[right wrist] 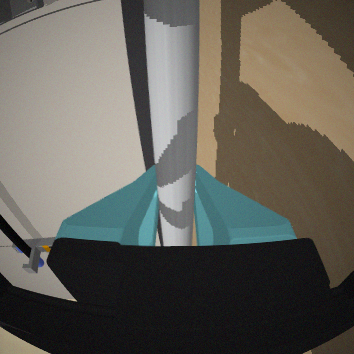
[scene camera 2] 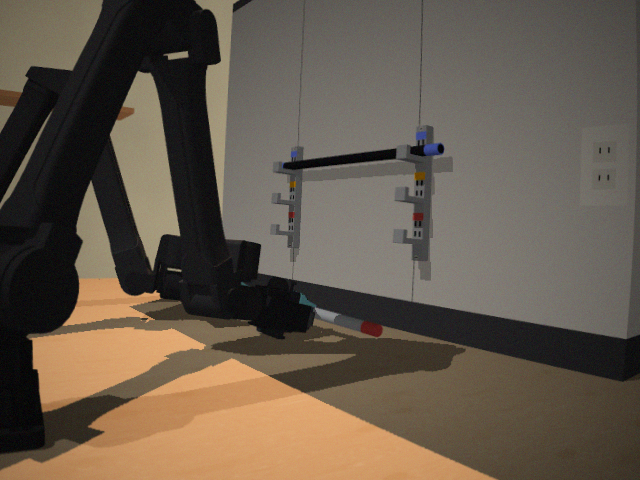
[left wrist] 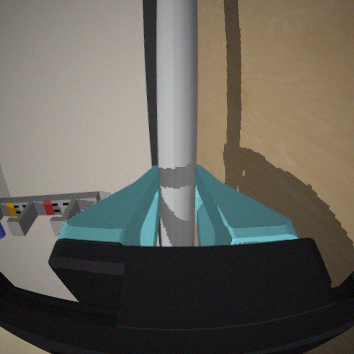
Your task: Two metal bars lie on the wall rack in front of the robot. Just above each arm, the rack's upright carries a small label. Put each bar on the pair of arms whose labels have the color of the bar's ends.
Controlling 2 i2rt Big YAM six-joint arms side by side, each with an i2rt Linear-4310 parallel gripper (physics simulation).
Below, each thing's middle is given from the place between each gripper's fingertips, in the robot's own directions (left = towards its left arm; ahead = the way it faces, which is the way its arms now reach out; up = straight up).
Scene:
I see my right gripper 80 mm to the right of the silver bar (right wrist: 171, 41), 10 mm below it and 10 mm past it. Round my right hand: black bar (scene camera 2: 388, 154) 300 mm above, 130 mm ahead, 70 mm to the left.
Now: the silver bar 10 mm behind my left hand and 90 mm to the right of it. Round my left hand: black bar: 140 mm ahead, 110 mm to the right, 300 mm above.

